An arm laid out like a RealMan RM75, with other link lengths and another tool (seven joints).
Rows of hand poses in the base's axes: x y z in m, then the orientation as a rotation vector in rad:
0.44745 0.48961 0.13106 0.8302 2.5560 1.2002
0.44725 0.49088 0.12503 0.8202 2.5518 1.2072
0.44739 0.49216 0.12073 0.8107 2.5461 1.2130
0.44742 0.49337 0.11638 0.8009 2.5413 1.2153
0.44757 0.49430 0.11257 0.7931 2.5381 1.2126
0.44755 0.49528 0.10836 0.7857 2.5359 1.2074
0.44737 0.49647 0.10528 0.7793 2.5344 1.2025
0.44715 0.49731 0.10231 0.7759 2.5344 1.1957
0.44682 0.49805 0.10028 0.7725 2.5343 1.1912
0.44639 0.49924 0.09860 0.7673 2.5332 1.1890
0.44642 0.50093 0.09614 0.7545 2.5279 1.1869
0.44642 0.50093 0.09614 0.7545 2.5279 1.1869
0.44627 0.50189 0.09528 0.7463 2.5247 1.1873
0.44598 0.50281 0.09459 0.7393 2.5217 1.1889
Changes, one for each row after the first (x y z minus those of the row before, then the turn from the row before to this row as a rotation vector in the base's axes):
-0.00020 0.00127 -0.00603 0.0036 -0.0073 0.0042
0.00014 0.00128 -0.00430 0.0030 -0.0083 0.0029
0.00003 0.00121 -0.00435 0.0005 -0.0083 0.0027
0.00015 0.00093 -0.00381 -0.0028 -0.0068 0.0015
-0.00002 0.00098 -0.00421 -0.0045 -0.0062 0.0012
-0.00018 0.00119 -0.00308 -0.0042 -0.0051 0.0012
-0.00022 0.00084 -0.00297 -0.0052 -0.0027 0.0001
-0.00033 0.00074 -0.00203 -0.0036 -0.0024 0.0006
-0.00043 0.00119 -0.00168 -0.0022 -0.0037 0.0015
0.00003 0.00169 -0.00246 -0.0030 -0.0107 0.0032
0.00000 0.00000 0.00000 0.0000 0.0000 0.0000
-0.00015 0.00096 -0.00086 -0.0007 -0.0064 0.0026
-0.00029 0.00092 -0.00069 0.0003 -0.0055 0.0024

